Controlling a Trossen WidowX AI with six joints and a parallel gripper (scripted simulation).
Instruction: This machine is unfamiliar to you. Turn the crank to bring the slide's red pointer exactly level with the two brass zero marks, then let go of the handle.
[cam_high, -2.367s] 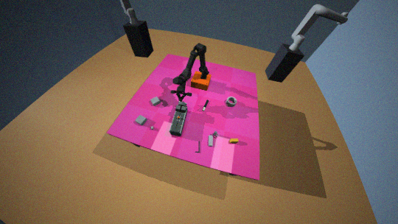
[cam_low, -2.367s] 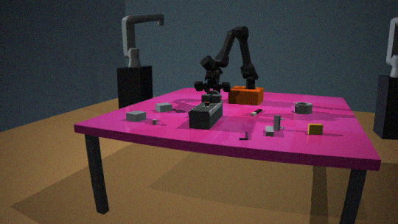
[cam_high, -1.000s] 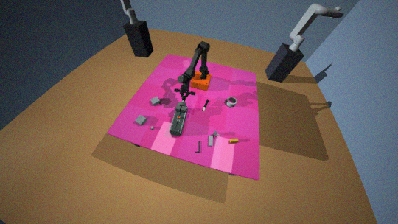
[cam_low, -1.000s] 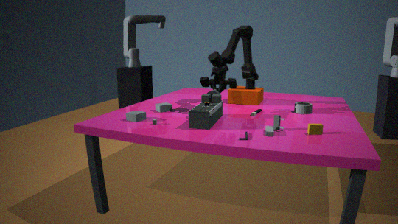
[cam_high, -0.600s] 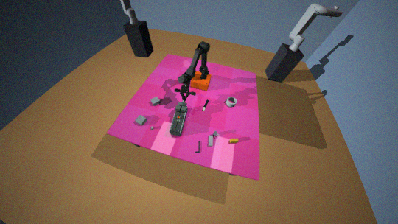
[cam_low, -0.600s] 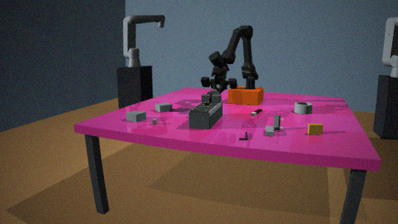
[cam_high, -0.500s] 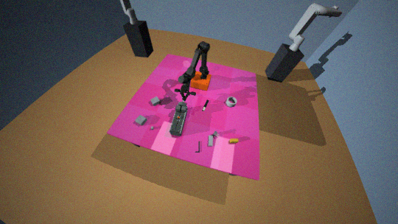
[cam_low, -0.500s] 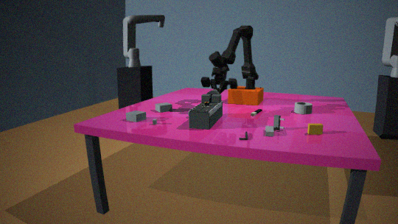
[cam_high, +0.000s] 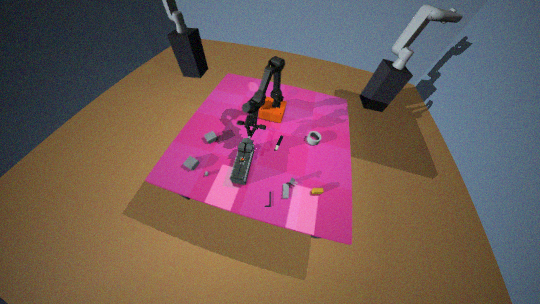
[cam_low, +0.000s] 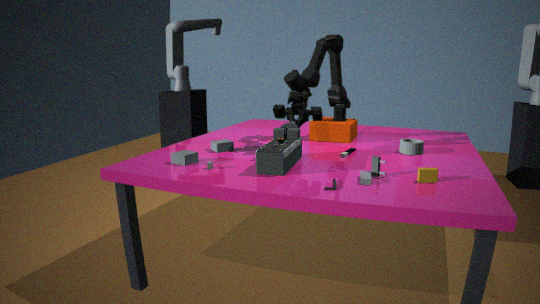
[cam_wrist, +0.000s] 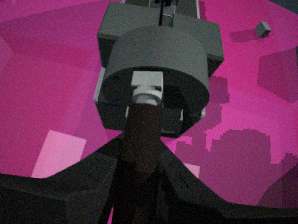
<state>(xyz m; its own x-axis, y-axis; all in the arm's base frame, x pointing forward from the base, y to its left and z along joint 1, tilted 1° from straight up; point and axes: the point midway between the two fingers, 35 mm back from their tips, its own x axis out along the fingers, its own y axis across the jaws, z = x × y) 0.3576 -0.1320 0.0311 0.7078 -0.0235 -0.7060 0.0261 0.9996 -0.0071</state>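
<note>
Right now the dark crank handle is 2 cm behind my gripper tip and 3 cm above it. Also, from my gripper tip: small cube: 27 cm ahead, 22 cm to the right, 8 cm below; then black-and-white stick: 5 cm behind, 20 cm to the left, 9 cm below; then red pointer: 16 cm ahead, 1 cm to the right, 1 cm below.
</note>
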